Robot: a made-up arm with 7 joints. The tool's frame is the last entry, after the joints. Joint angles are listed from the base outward. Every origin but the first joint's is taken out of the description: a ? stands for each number. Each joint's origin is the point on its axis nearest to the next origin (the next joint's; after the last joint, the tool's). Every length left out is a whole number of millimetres.
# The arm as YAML. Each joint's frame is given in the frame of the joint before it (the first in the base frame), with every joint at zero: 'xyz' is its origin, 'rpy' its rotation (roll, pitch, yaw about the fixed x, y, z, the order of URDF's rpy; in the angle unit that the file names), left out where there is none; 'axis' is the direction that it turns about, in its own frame. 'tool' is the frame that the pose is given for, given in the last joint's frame.
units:
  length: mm
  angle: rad
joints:
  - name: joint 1
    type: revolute
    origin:
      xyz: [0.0, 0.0, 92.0]
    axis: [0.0, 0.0, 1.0]
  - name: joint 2
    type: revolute
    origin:
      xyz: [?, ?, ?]
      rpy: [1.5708, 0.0, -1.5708]
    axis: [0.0, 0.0, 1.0]
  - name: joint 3
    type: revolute
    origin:
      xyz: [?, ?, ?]
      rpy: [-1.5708, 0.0, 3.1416]
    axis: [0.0, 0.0, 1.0]
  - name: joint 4
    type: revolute
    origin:
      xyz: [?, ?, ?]
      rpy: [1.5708, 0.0, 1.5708]
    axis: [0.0, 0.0, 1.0]
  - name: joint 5
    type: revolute
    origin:
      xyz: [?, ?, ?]
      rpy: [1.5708, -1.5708, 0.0]
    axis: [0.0, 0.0, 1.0]
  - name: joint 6
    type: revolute
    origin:
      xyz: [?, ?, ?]
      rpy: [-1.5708, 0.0, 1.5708]
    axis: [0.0, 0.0, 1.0]
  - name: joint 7
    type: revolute
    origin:
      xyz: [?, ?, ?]
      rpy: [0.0, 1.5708, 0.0]
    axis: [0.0, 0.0, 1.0]
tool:
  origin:
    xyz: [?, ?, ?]
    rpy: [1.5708, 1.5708, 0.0]
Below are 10 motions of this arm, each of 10 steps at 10 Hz.
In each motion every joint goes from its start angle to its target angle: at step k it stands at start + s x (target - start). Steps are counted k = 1, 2, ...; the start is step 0. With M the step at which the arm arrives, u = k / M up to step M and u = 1 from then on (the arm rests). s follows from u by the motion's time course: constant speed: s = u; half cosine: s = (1 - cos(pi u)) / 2; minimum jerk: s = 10 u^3 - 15 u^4 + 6 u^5.
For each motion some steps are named. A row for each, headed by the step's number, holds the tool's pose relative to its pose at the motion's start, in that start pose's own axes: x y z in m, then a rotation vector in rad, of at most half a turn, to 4 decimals.
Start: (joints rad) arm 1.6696 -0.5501 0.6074 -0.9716 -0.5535 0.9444 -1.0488
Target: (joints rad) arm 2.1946 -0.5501 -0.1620 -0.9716 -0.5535 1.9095 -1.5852
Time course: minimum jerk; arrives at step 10
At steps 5, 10:
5: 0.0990 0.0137 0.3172 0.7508 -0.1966 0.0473
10: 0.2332 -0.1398 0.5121 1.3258 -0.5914 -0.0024

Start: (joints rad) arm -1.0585 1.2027 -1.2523 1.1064 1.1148 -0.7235 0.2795
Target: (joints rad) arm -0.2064 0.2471 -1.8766 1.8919 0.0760 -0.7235 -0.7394
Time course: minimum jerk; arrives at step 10
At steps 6, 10:
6: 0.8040 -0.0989 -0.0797 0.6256 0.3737 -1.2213
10: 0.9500 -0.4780 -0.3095 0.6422 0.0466 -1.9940

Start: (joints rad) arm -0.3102 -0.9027 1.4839 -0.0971 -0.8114 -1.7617 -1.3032
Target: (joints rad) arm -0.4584 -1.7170 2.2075 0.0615 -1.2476 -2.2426 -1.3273
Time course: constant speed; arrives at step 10
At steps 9, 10:
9: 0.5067 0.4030 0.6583 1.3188 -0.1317 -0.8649
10: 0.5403 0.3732 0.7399 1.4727 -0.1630 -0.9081

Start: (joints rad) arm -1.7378 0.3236 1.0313 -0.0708 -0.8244 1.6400 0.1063
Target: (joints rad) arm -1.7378 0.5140 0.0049 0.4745 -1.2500 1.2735 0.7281
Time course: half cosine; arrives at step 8
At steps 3, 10:
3: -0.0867 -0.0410 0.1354 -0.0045 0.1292 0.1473
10: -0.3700 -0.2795 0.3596 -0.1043 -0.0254 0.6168

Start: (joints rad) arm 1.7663 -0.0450 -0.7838 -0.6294 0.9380 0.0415 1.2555
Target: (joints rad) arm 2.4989 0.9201 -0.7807 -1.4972 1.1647 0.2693 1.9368
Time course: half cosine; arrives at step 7
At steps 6, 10:
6: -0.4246 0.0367 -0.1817 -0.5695 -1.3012 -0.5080
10: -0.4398 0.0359 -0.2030 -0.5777 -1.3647 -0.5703

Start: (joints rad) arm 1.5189 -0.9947 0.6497 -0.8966 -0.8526 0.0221 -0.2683
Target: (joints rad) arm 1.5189 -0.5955 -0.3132 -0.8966 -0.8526 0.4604 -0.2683
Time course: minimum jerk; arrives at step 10
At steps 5, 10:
5: -0.2498 -0.1974 0.1975 0.2872 0.0392 0.4140
10: -0.3671 -0.4728 0.3412 0.5771 0.1315 0.7867

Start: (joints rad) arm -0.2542 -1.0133 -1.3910 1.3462 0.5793 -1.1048 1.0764
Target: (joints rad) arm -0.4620 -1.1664 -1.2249 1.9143 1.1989 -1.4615 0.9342
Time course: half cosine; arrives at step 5
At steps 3, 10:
3: -0.1152 -0.0644 -0.1419 -0.0929 -0.1818 0.4398
10: -0.1582 -0.0923 -0.2455 -0.2000 -0.2952 0.6189

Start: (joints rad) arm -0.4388 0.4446 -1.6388 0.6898 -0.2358 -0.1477 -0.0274
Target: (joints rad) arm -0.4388 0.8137 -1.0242 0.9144 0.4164 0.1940 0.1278
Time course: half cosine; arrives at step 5
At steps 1, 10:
1: 0.0161 -0.0141 0.0109 0.0091 0.0312 0.0210
10: 0.1875 -0.2176 0.0978 0.2691 0.1964 0.1339

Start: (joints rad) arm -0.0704 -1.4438 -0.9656 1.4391 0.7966 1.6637 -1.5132
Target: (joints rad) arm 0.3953 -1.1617 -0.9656 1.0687 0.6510 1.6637 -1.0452
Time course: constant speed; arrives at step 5
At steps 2, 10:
2: 0.0252 -0.0019 -0.0229 -0.1560 -0.0185 -0.0492
10: 0.0488 -0.0070 -0.0543 -0.3780 -0.0105 -0.1291

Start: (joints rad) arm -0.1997 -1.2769 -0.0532 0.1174 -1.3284 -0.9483 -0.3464
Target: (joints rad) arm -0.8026 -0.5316 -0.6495 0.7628 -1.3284 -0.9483 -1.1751
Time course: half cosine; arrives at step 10
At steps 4, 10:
4: 0.0825 -0.0101 -0.2054 0.1591 -0.2845 0.0534
10: 0.5372 0.0880 -0.2886 0.5848 -0.9450 0.0663

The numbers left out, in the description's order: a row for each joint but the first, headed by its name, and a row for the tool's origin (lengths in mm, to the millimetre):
joint 2: -53.0 -51.0 0.0
joint 3: -181.0 52.0 0.0
joint 4: 88.0 -78.0 0.0
joint 5: 185.0 -270.0 0.0
joint 6: 428.0 16.0 0.0
joint 7: 121.0 -120.0 0.0
tool: 131.0 63.0 0.0

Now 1 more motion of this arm.
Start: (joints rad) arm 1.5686 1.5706 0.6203 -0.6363 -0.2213 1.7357 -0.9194
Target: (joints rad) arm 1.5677 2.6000 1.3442 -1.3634 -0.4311 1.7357 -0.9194
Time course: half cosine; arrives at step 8
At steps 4, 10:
4: -0.3271 0.0858 0.0337 -0.0265 -0.2652 0.8526
10: -0.5743 0.0466 0.0749 0.0620 -0.7623 1.6377

